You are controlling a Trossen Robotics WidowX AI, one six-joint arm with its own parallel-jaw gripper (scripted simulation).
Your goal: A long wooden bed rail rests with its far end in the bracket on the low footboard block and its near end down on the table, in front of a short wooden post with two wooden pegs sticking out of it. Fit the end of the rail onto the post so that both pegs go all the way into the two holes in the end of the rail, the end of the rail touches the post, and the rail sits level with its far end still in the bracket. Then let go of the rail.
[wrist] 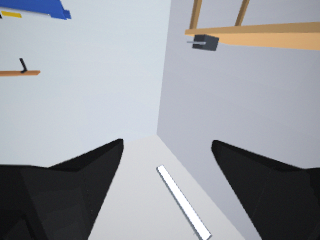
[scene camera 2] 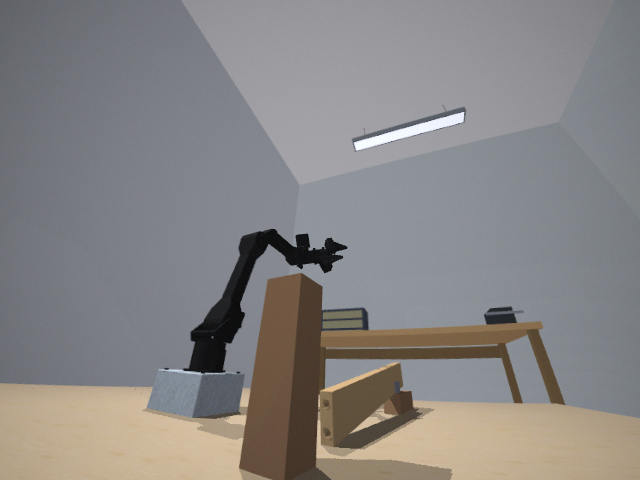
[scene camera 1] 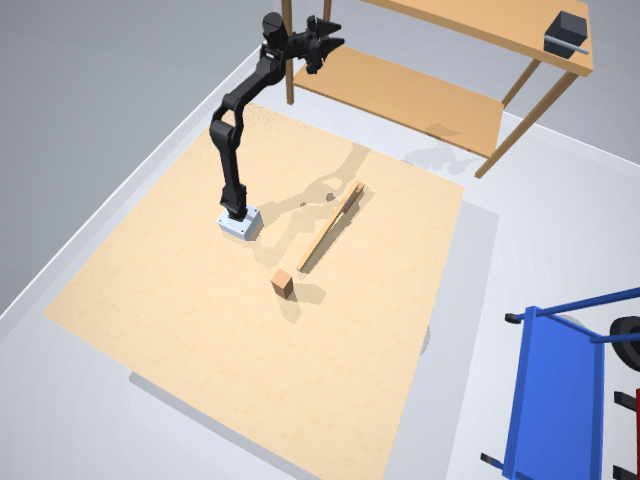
long wooden rail: scene camera 2; scene camera 1; not seen in the wrist view (out of frame)
same spot on long wooden rail: (scene camera 1: 315,244) = (scene camera 2: 361,379)
